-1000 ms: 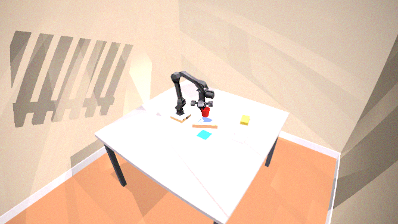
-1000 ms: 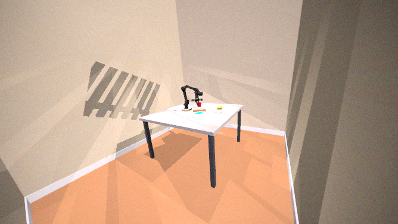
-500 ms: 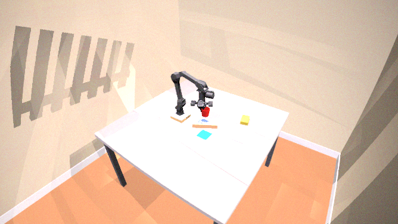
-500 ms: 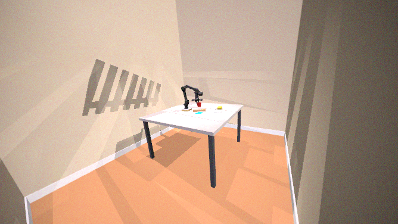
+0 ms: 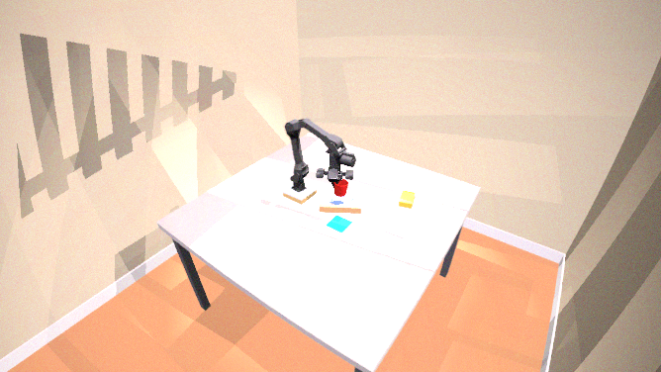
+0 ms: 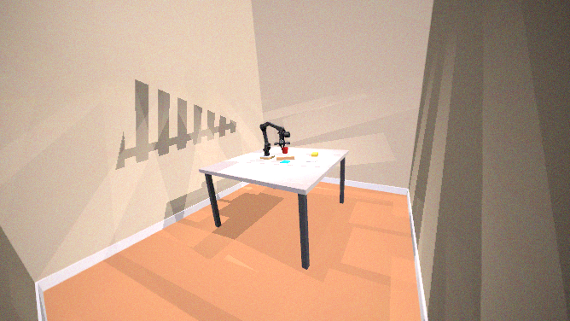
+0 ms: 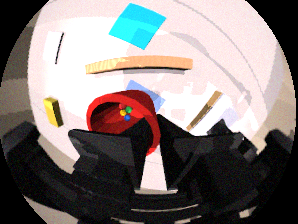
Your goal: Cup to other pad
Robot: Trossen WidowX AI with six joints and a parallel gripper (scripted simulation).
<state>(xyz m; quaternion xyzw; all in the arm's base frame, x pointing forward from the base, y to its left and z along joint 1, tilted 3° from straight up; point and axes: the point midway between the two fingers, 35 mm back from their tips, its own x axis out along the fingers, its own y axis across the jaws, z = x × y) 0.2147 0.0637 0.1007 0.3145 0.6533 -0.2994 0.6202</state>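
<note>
The cyan pad lies 14 cm ahead of my gripper tip, 11 cm to the right of it and 10 cm below it. The rest, counted from my gripper tip: pale flat sheet (37 cm ahead, 6 cm to the left, 9 cm below); wooden bar (7 cm ahead, 4 cm to the right, 9 cm below); red cup (2 cm ahead, 2 cm to the left).
</note>
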